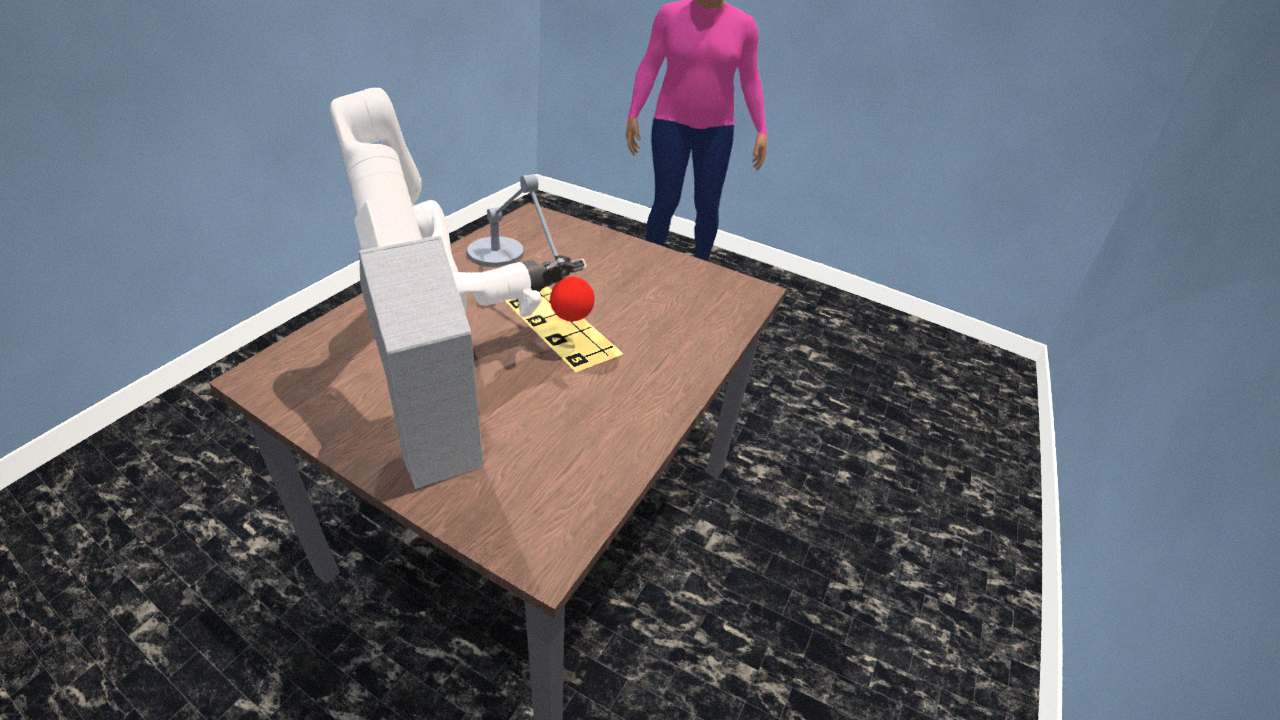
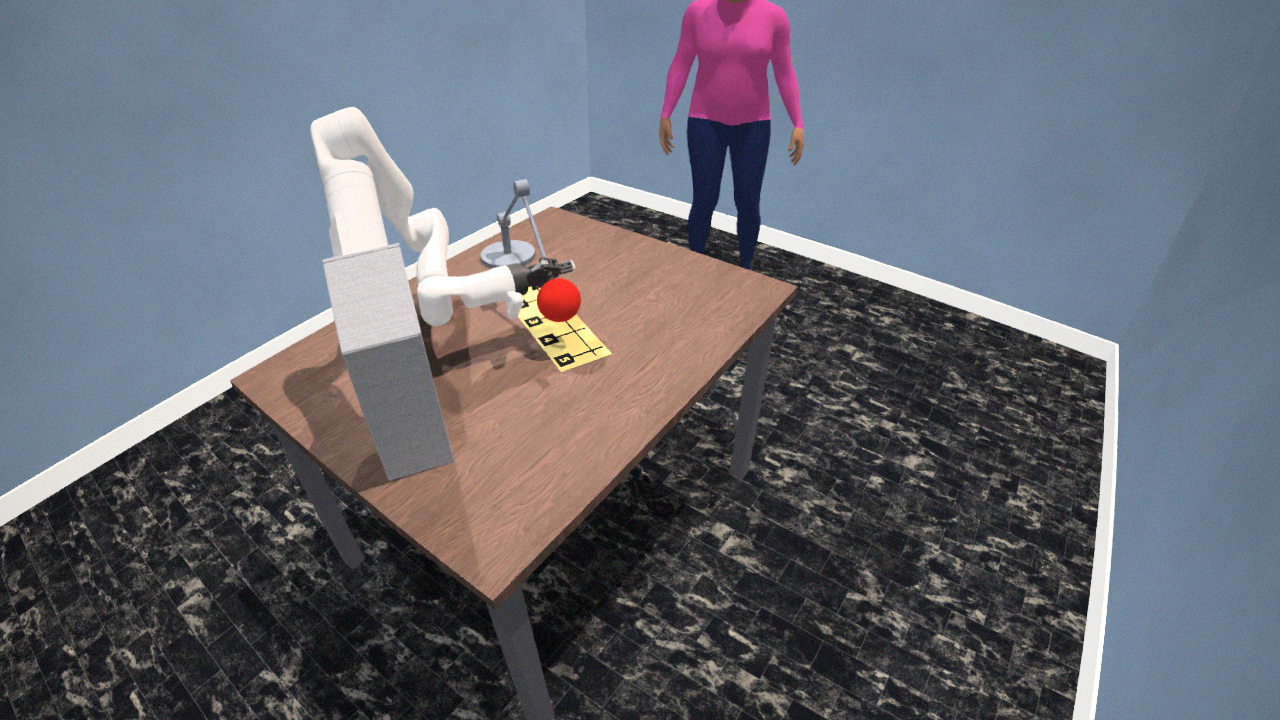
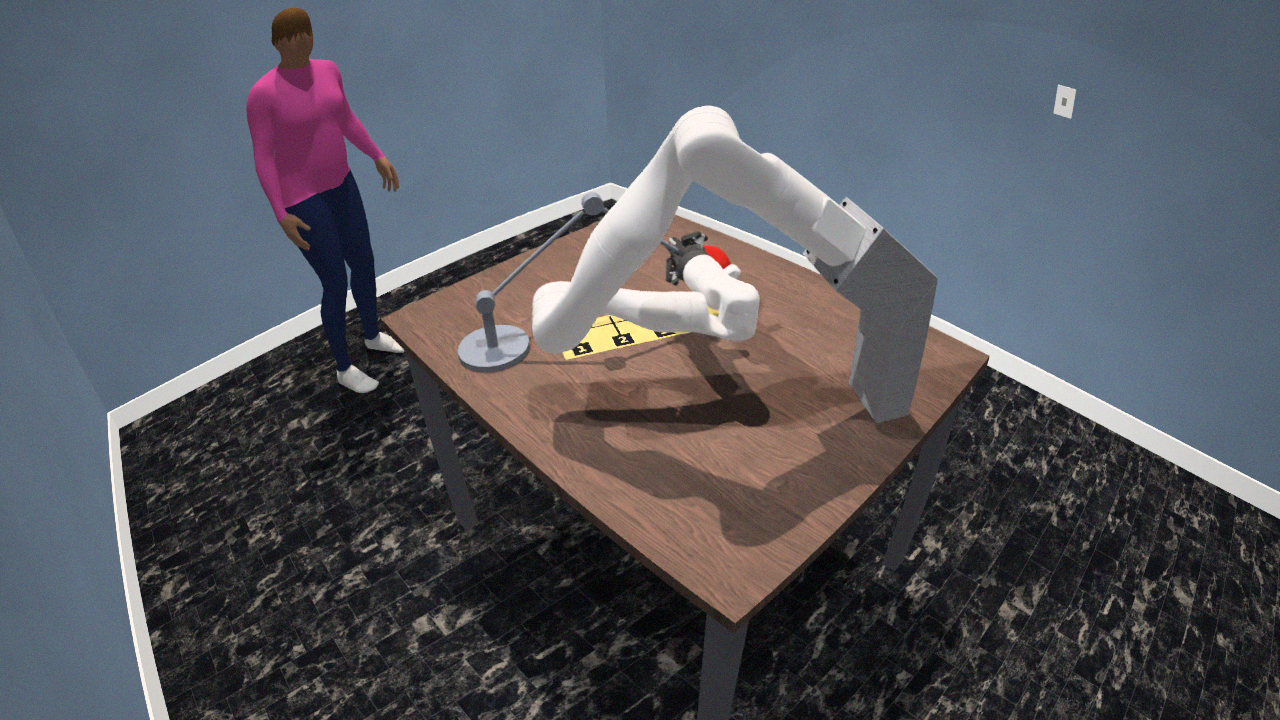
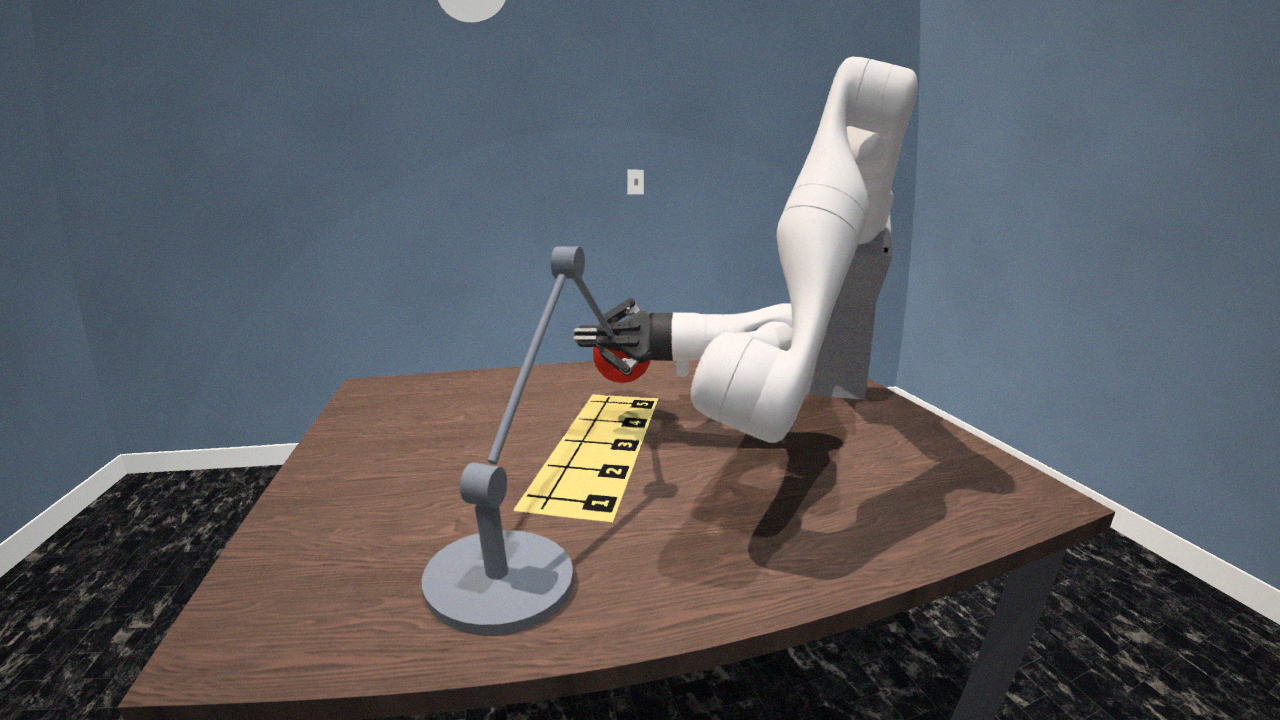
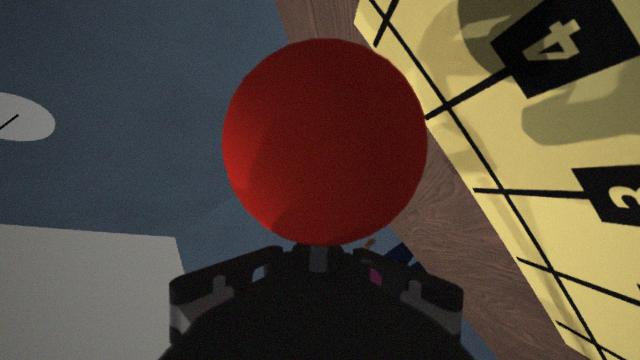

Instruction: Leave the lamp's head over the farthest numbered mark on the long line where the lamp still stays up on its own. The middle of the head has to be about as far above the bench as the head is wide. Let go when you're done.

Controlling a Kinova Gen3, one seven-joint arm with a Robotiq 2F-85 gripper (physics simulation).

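Places are measured from the arm's base along level axes (x back, y right, z up), in metres.
Pixels of known places: gripper, fingertip midpoint: [image 1: 583,264] [image 2: 572,265] [image 3: 671,242] [image 4: 574,336]; arm's base, origin of the base link: [image 1: 398,260] [image 2: 366,267] [image 3: 841,241].
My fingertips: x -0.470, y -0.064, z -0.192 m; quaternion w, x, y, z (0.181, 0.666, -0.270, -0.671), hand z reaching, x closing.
Observation:
For each thing: its top centre in the pictures, then the offset to it from my fingertips. "spot": a spot on its surface instead. Level surfaces: height alone.
- lamp's red ball head, surface spot: [image 5: 325,140] spot: dx +0.122, dy +0.039, dz -0.037 m
- yellow sheet, middle of its top: [image 5: 547,196] [image 4: 600,443] [image 3: 656,321] [image 1: 550,315] [image 2: 547,316] dx +0.044, dy -0.064, dz -0.159 m
- lamp's grey round base, surface spot: [image 4: 497,601] spot: dx -0.020, dy -0.461, dz -0.147 m
- raised elbow joint, surface spot: [image 4: 567,261] spot: dx +0.024, dy -0.203, dz +0.145 m
- wooden bench, its level: dz -0.160 m
The lamp's red ball head [image 1: 571,299] [image 2: 558,300] [image 3: 716,257] [image 4: 621,365] [image 5: 325,140] hangs above the bench near the high-numbered end of the yellow sheet [image 4: 590,454] [image 5: 540,170]. I cannot tell exactly which mark it is over. The lamp's grey round base [image 4: 497,601] [image 3: 494,355] stands flat beyond mark 1. Its upper rod [image 4: 588,297] [image 1: 546,228] slopes down from the raised elbow joint [image 4: 567,261] to the head. My gripper [image 4: 586,335] [image 1: 580,264] [image 2: 570,265] [image 5: 317,241] is shut on this rod close behind the head. The fingers partly hide the contact.
The white arm [image 4: 819,223] [image 3: 640,223] reaches low over the wooden bench [image 4: 358,537] from its grey pedestal [image 1: 434,394] [image 3: 895,322]. Its forearm passes beside the numbered sheet. A person in a pink top [image 1: 704,67] [image 3: 302,125] stands beyond the bench's far end.

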